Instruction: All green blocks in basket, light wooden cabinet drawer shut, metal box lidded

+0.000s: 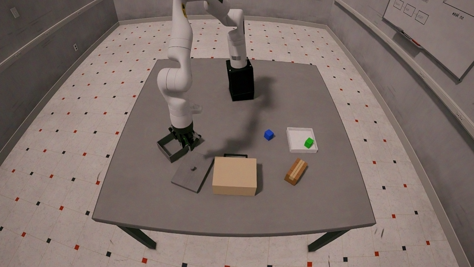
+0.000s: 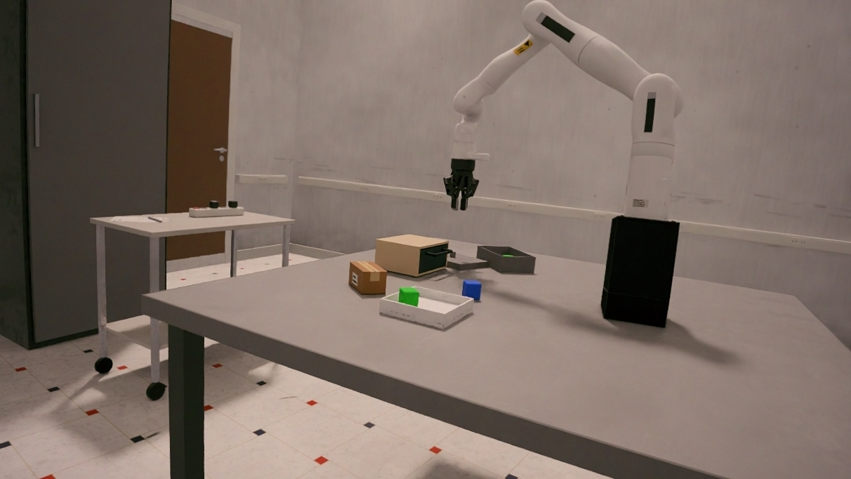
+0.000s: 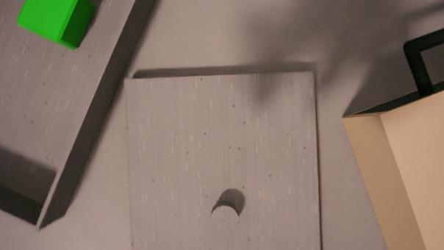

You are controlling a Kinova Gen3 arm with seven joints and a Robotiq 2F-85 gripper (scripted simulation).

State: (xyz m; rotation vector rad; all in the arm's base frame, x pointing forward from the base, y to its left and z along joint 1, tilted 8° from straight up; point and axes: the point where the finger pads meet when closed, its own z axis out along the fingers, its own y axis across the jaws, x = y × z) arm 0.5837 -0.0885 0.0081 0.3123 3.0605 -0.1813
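Right now the metal box is 120 mm behind my hand, 110 mm to the right of it and 160 mm below it. Round my hand: light wooden cabinet 200 mm to the left, 150 mm below; then lid 170 mm below; then drawer 10 mm behind, 190 mm to the left, 150 mm below.
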